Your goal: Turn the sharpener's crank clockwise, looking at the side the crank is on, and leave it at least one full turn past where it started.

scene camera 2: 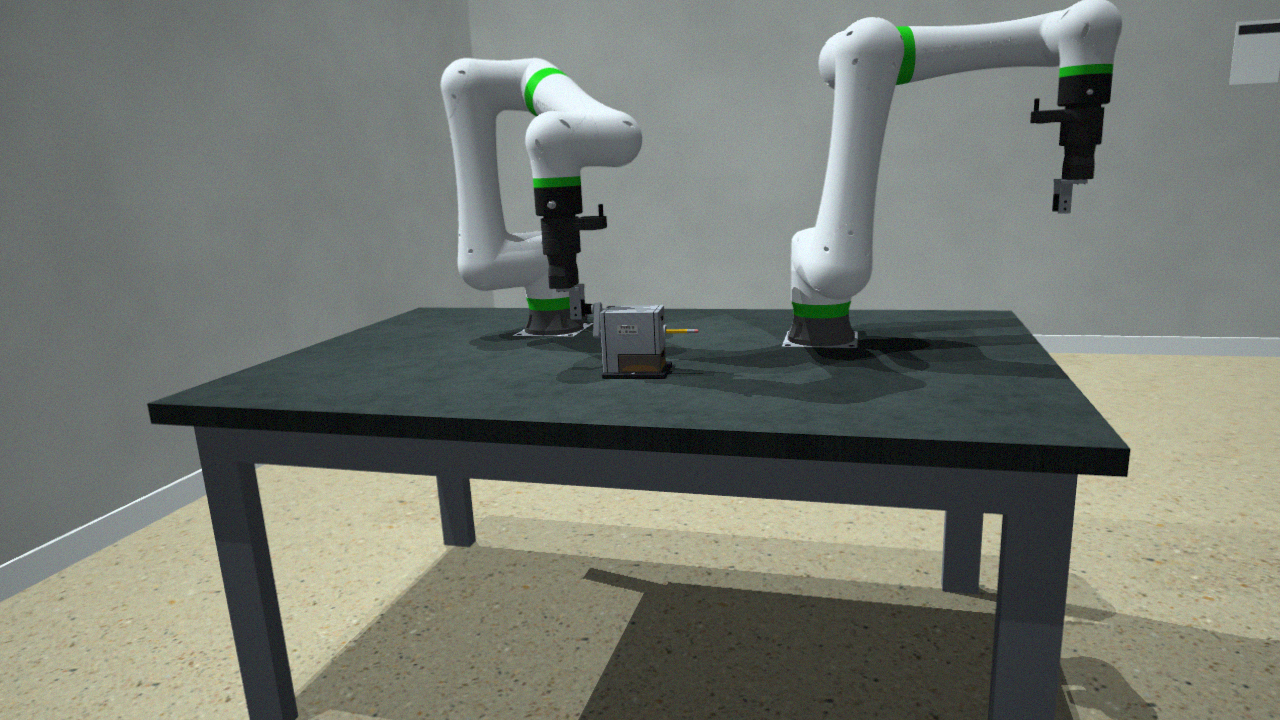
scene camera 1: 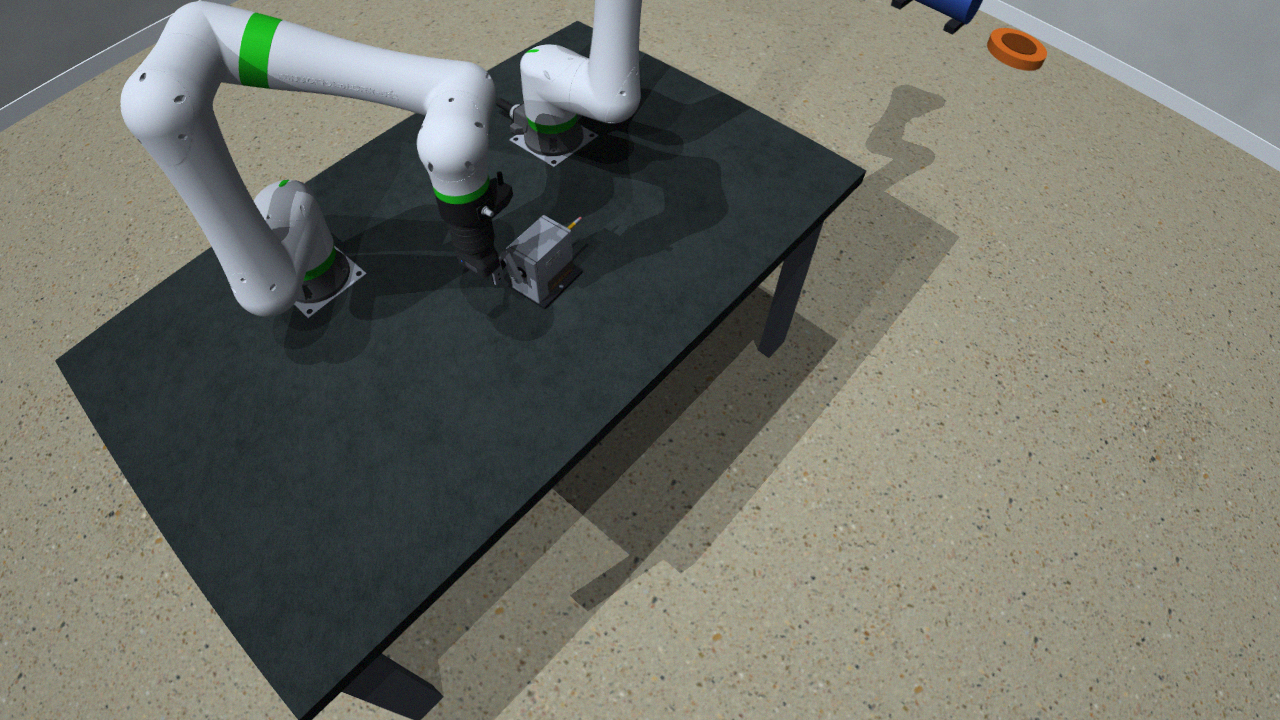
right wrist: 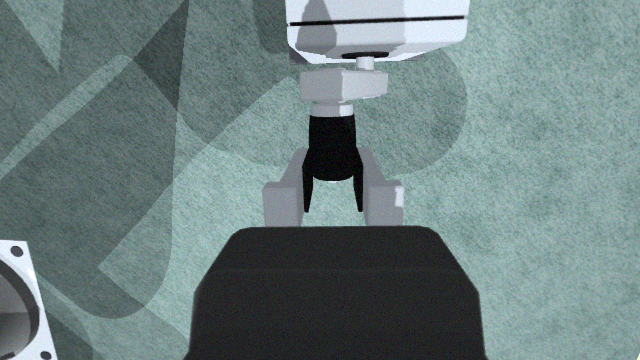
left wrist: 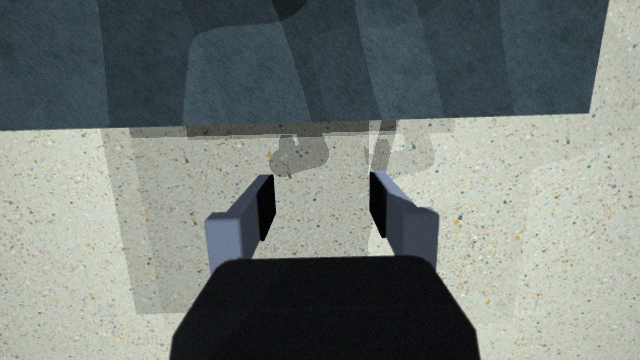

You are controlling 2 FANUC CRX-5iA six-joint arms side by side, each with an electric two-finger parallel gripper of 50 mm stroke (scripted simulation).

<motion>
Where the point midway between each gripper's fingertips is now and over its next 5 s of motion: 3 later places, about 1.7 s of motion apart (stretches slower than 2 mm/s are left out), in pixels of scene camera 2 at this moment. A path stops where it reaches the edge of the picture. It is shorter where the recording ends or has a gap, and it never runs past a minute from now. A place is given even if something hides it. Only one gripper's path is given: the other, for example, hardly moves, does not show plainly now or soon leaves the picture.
My right gripper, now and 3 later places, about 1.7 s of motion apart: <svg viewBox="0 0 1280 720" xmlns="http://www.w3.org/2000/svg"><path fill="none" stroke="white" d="M578 317L572 325L571 352L578 362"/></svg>
</motion>
